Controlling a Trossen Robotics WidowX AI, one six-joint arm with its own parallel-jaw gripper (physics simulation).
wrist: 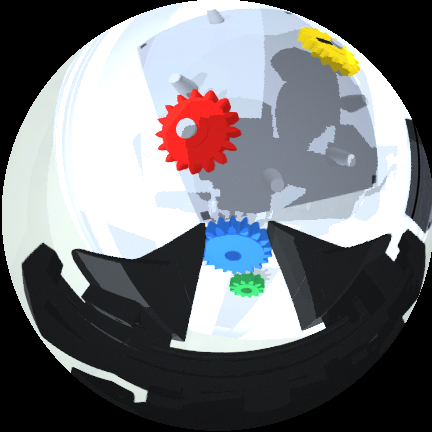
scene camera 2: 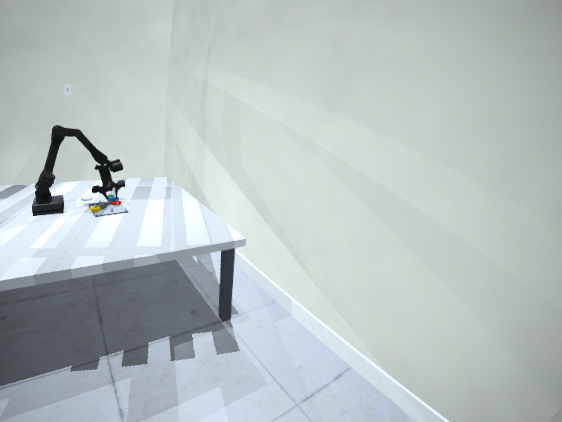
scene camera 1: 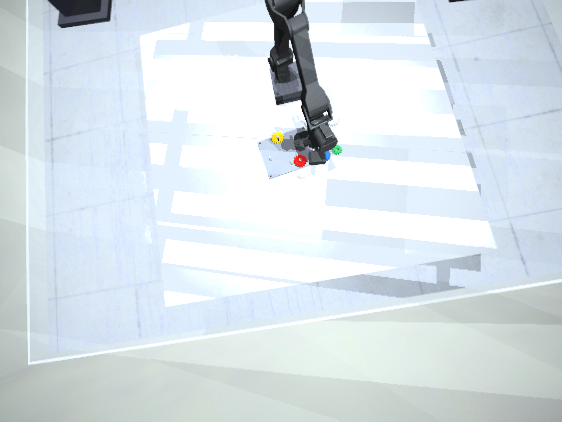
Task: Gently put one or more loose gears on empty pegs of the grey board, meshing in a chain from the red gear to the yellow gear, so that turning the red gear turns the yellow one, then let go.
my gripper: grips a blue gear (wrist: pixel 232 245)
a small green gear (wrist: pixel 246 284): on the table
